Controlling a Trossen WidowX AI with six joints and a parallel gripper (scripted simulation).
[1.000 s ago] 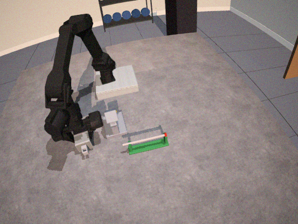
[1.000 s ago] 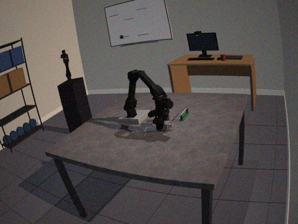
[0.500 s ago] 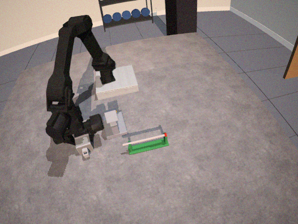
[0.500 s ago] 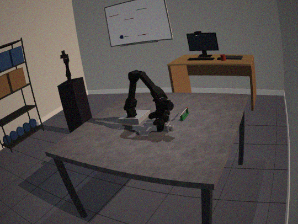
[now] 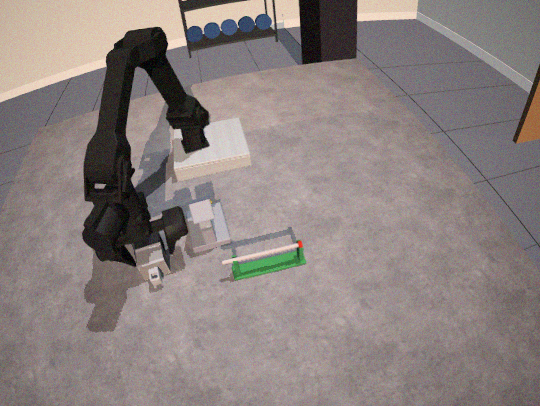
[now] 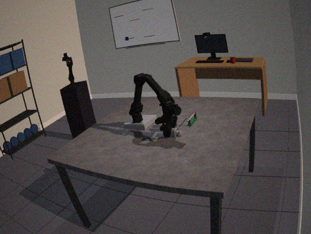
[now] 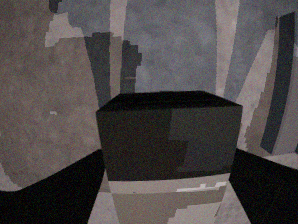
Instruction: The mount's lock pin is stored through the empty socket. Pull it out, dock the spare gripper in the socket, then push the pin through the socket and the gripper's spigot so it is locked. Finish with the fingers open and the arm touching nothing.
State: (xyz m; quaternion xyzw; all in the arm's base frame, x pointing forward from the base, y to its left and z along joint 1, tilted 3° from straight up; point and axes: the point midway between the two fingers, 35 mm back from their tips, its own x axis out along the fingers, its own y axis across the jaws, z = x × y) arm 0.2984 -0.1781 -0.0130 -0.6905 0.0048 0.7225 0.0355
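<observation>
Now: the spare gripper 10 mm ahead of my gripper tip and 10 mm above it. The rest, counted from my gripper tip: mount socket: 130 mm to the left, 40 mm above, 20 mm behind; then green cradle: 210 mm to the left, 110 mm ahead, 10 mm above.
</observation>
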